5 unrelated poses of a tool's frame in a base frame.
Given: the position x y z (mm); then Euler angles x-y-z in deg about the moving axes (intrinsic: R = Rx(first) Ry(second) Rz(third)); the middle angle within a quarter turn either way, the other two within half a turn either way.
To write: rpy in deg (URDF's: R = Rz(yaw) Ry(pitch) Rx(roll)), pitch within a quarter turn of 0, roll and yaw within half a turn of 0; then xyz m. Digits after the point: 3 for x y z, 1 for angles.
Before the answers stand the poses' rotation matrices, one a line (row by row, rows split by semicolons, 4 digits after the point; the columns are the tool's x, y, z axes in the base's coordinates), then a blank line. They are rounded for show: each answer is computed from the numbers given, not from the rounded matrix.
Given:
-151, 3, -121, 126.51, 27.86, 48.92
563, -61, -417, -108.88, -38.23, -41.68
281, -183, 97, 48.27, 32.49, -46.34
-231, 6, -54, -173.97, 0.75, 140.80
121, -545, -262, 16.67, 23.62, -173.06
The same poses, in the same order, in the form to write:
0.5809 -0.6664 0.4673; -0.2017 -0.6741 -0.7106; 0.7886 0.3186 -0.5260
0.5867 0.5224 -0.6188; 0.6525 0.1477 0.7433; 0.4796 -0.8398 -0.2542
0.5823 0.6102 0.5372; -0.2048 0.7495 -0.6295; -0.7867 0.2566 0.5614
-0.7749 -0.6320 0.0131; -0.6275 0.7715 0.1050; -0.0765 0.0732 -0.9944
-0.9095 0.1107 0.4007; -0.2298 -0.9371 -0.2628; 0.3464 -0.3311 0.8777

148.8, -52.1, -19.1, -0.151, 0.003, -0.121
-106.8, -28.7, 48.0, 0.563, -0.061, -0.417
24.6, 51.9, -19.4, 0.281, -0.183, 0.097
175.8, 4.4, -141.0, -0.231, 0.006, -0.054
-20.7, -20.3, -165.8, 0.121, -0.545, -0.262

